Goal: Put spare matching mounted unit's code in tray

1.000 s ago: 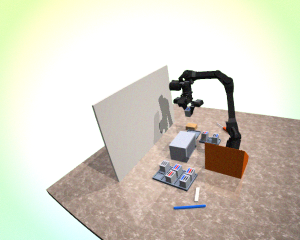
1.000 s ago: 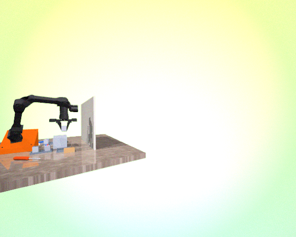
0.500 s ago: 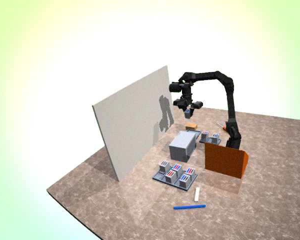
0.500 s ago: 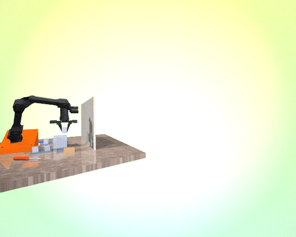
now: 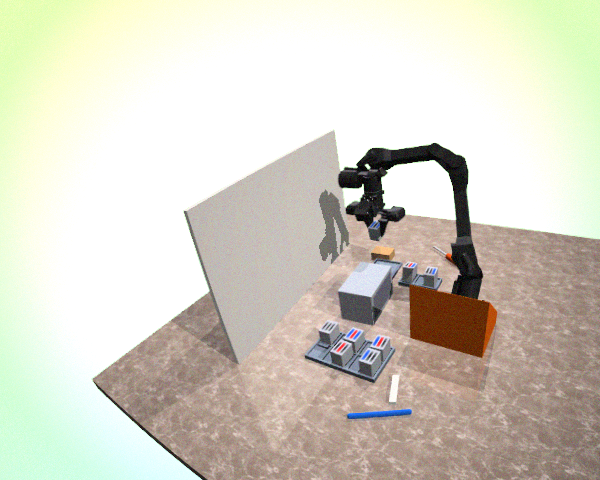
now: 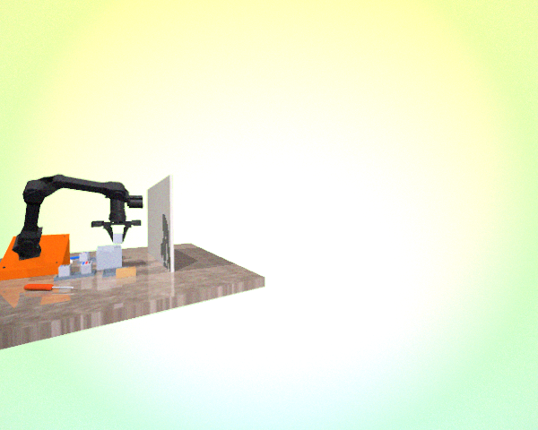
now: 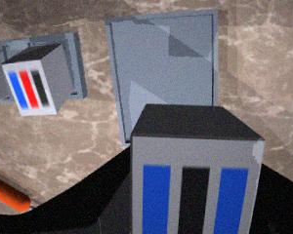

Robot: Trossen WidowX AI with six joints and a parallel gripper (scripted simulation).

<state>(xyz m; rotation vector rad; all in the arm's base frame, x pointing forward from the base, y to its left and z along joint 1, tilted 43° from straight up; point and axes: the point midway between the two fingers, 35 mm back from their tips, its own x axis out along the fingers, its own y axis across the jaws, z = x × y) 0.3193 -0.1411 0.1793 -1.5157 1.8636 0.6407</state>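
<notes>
My gripper tip is now 10 mm past the flat grey tray and 140 mm above it. Round my gripper tip: tan block (20 mm ahead, 90 mm to the right, 130 mm below); then grey spare (30 mm above); then grey mounted unit (20 mm behind, 190 mm to the left, 90 mm below).
</notes>
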